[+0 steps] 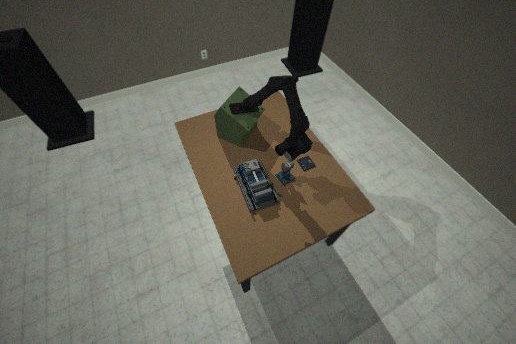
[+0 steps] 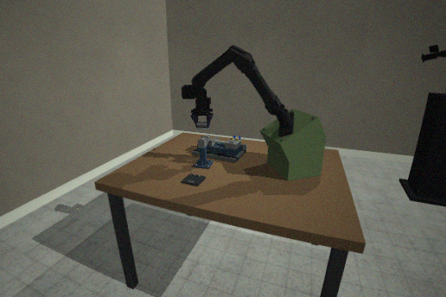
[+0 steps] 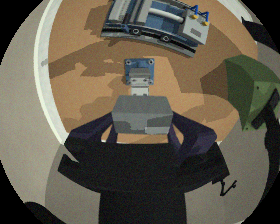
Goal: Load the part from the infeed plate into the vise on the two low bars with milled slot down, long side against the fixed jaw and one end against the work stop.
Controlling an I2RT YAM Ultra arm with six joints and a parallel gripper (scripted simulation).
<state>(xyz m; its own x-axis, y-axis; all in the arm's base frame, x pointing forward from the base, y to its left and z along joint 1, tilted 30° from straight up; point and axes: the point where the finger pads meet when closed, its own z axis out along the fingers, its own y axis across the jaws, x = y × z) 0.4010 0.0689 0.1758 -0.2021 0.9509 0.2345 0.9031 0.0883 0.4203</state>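
Right now my hand is right at the part. From my hand the other things lie so: vise: 20 cm to the right, 19 cm below; infeed plate: 23 cm below, 17 cm to the left, 4 cm behind.
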